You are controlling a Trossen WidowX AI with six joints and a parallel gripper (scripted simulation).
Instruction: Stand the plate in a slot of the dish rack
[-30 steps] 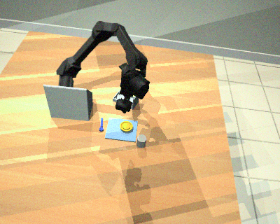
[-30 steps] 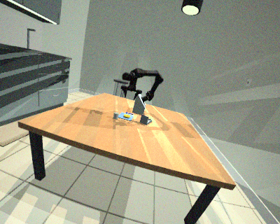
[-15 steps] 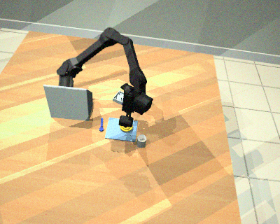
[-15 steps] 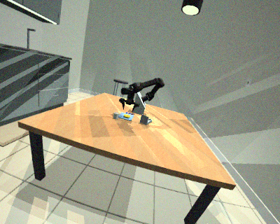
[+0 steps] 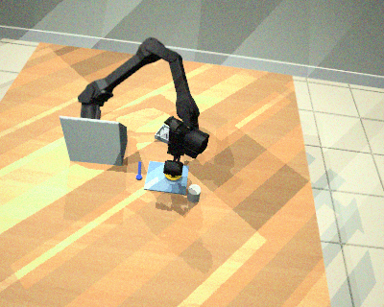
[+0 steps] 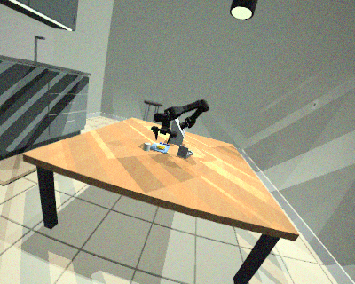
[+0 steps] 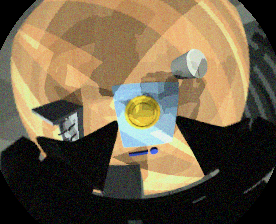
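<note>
My gripper tip is 40 mm above the plate. From my gripper tip the other things lie so: blue spoon: 130 mm behind, 10 mm to the left, 50 mm below; then dish rack: 10 mm behind, 190 mm to the left, 30 mm below.
</note>
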